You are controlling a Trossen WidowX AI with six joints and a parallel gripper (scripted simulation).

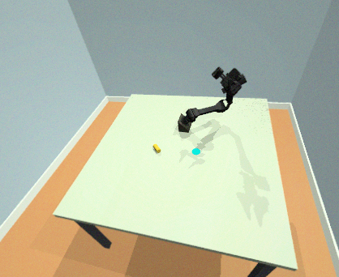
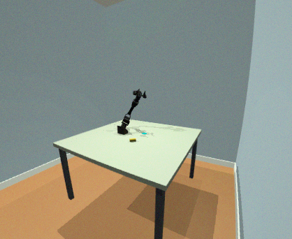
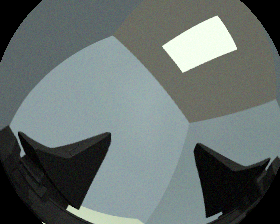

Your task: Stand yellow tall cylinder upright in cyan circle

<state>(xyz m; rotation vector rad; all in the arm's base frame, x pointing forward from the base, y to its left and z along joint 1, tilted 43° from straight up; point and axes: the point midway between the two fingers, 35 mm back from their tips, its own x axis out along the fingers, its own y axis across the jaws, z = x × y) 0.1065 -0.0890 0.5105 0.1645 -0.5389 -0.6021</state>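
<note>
The yellow tall cylinder is 51 cm below my gripper tip, 41 cm to the right of it and 18 cm ahead of it. From my gripper tip the other things lie so: cyan circle 53 cm below, 13 cm to the right, 13 cm ahead.
</note>
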